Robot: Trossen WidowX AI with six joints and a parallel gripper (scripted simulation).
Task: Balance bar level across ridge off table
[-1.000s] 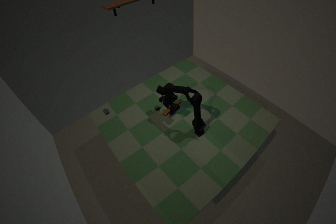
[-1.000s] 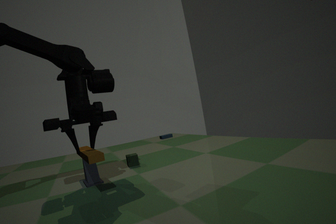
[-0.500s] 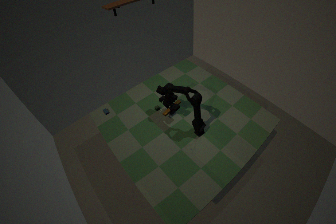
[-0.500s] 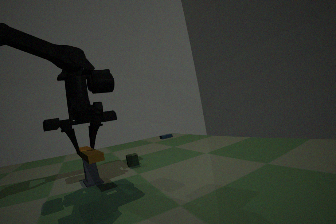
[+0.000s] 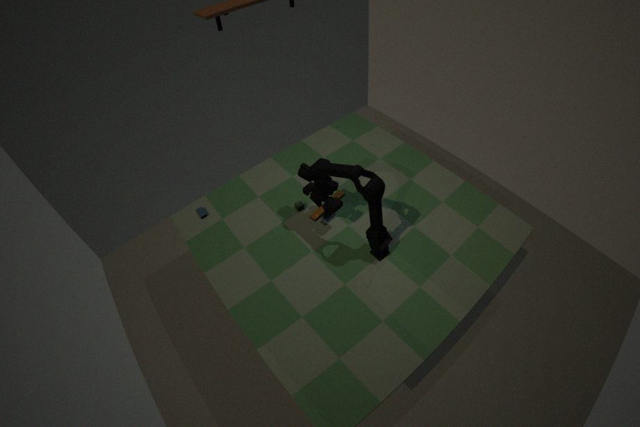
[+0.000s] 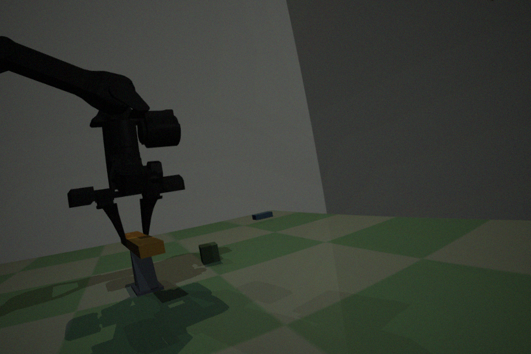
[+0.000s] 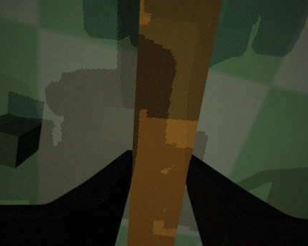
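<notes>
Now: gripper tip 30 mm to the left of the orange bar. The rest, counted from my gripper tip: dark green cube: 130 mm ahead, 60 mm below, 40 mm to the left; then small blue block: 440 mm to the left, 440 mm ahead, 70 mm below.
</notes>
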